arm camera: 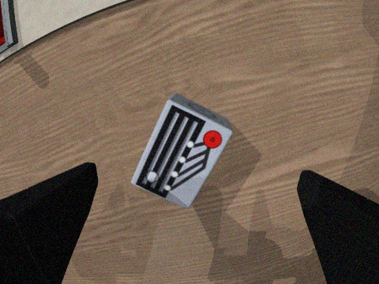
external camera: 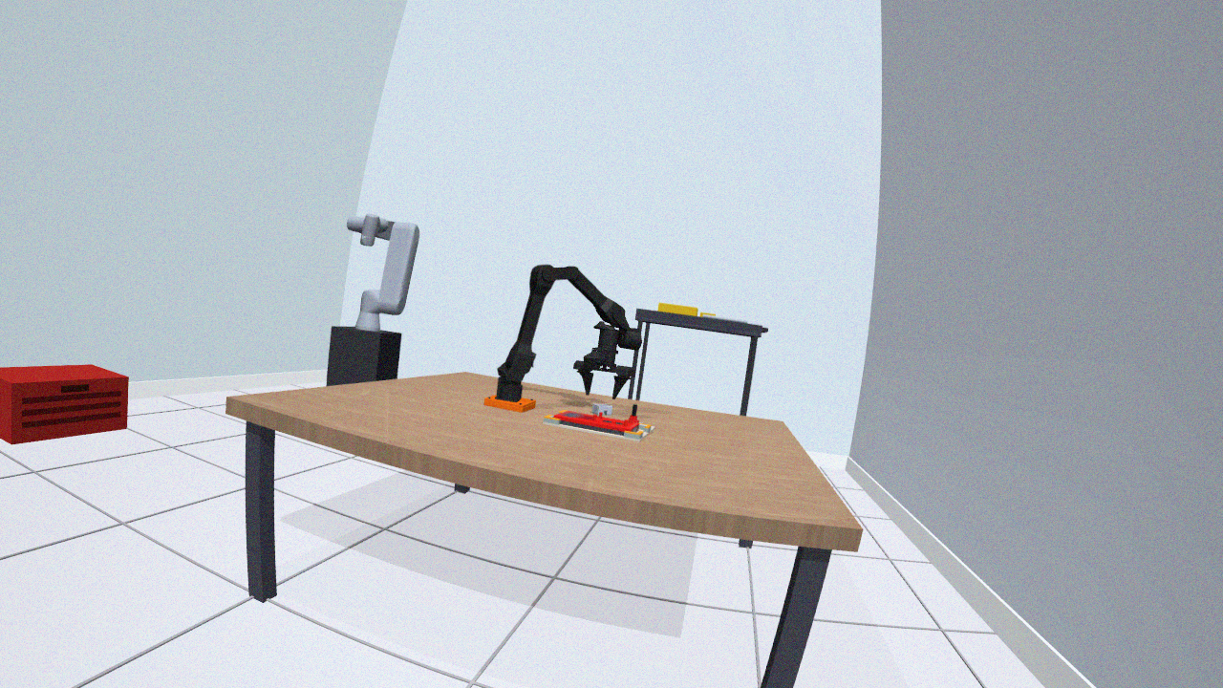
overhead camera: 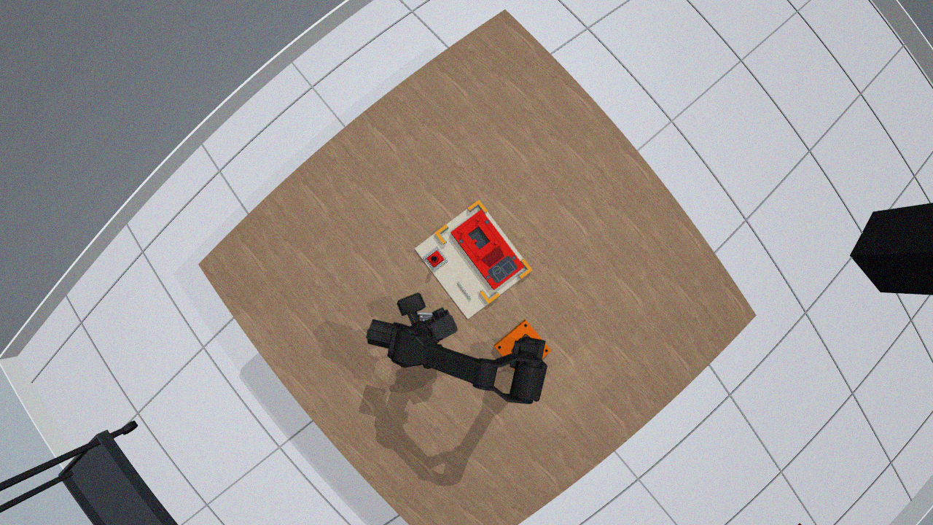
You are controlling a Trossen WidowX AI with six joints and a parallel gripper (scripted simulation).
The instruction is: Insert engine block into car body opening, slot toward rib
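My gripper tip is 4 cm above the engine block, 1 cm to the left of it and 1 cm short of it. From my gripper tip the other things lie so: small stand 15 cm to the right, 10 cm ahead, 2 cm below.
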